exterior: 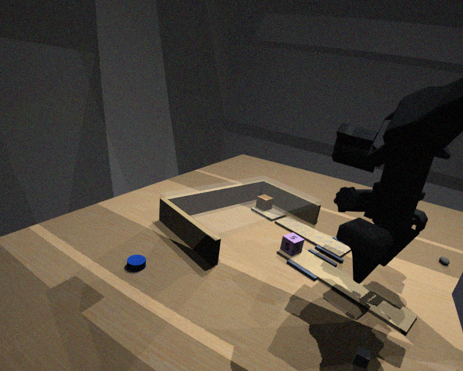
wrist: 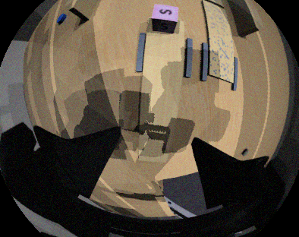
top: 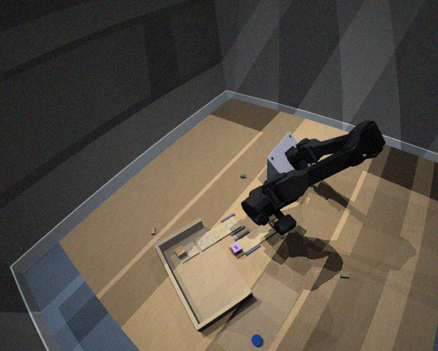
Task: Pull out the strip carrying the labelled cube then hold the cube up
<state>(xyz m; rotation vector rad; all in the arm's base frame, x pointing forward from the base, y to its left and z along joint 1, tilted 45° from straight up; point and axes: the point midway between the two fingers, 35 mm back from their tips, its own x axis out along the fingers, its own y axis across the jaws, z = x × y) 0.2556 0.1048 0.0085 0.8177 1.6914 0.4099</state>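
The speckled strip is 14 cm to the right of my gripper tip, 14 cm ahead of it and 4 cm below it. Round my gripper tip: blue disc 32 cm ahead, 20 cm to the left, 4 cm below; then pebble 25 cm to the right, 14 cm behind, 4 cm below.
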